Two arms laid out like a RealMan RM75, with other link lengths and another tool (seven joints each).
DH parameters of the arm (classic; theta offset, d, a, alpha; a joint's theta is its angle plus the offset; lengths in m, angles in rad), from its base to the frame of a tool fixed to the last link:
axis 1: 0 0.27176 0 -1.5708
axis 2: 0 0 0 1.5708
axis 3: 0 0.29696 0 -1.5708
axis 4: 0 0 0 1.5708
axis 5: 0 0.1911 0 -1.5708
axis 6: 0 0 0 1.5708
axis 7: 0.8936 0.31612 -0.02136 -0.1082
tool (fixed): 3.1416 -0.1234 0 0
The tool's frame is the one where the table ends.
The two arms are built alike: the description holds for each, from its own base.
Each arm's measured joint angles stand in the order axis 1, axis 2, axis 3, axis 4, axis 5, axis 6, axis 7.
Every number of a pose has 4 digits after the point.
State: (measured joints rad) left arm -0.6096 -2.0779 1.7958 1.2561 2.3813 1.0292 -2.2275; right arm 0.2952 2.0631 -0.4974 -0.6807 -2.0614 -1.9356 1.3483
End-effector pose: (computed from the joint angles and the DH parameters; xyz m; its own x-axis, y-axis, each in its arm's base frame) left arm -0.1783 0.3987 -0.1067 -0.6394 0.6740 0.3700 0.7198 0.6939 -0.0201; right arm 0.3147 0.2662 0.0034 0.0157 0.9330 0.3595 0.7818 0.2127 -0.5861
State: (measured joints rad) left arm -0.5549 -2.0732 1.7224 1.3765 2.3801 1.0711 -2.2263; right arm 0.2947 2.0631 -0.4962 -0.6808 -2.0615 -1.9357 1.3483
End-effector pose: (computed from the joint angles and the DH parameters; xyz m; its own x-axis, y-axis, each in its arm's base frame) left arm -0.1697 0.4006 -0.0809 -0.6619 0.6532 0.3677 0.7187 0.6924 0.0639; right arm 0.3149 0.2662 0.0036 0.0167 0.9327 0.3604 0.7819 0.2124 -0.5861
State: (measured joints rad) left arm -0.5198 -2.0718 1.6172 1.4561 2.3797 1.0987 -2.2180; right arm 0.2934 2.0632 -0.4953 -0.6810 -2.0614 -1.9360 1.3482
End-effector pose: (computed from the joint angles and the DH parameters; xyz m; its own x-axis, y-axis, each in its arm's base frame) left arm -0.1676 0.4109 -0.0489 -0.6942 0.6096 0.3828 0.7002 0.6951 0.1628; right arm 0.3153 0.2658 0.0037 0.0181 0.9323 0.3611 0.7820 0.2118 -0.5862
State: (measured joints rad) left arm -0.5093 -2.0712 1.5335 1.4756 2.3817 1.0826 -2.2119; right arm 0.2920 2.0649 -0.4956 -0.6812 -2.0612 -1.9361 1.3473
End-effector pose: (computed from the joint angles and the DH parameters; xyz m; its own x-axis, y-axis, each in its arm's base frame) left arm -0.1706 0.4249 -0.0239 -0.7243 0.5591 0.4035 0.6754 0.6931 0.2518; right arm 0.3151 0.2652 0.0031 0.0190 0.9323 0.3611 0.7813 0.2115 -0.5872
